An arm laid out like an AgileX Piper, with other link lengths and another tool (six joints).
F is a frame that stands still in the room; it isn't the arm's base.
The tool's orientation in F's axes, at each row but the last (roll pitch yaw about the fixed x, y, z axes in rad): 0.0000, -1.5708, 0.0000; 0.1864, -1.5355, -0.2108; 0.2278, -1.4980, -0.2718; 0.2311, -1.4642, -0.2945; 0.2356, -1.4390, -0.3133
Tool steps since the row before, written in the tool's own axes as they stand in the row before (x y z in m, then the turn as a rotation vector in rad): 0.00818, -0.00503, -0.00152, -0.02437, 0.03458, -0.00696; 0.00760, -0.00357, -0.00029, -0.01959, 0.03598, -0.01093; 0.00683, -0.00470, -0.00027, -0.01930, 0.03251, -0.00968; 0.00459, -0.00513, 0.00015, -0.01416, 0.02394, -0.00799; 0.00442, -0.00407, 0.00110, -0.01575, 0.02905, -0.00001
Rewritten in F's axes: 0.00152, -0.00503, 0.00818, 0.00696, 0.03458, -0.02437; 0.00046, -0.00363, 0.00756, 0.01113, 0.03585, -0.01972; 0.00054, -0.00484, 0.00672, 0.00974, 0.03243, -0.01940; -0.00001, -0.00525, 0.00445, 0.00804, 0.02383, -0.01432; -0.00086, -0.00415, 0.00440, 0.00035, 0.02958, -0.01472
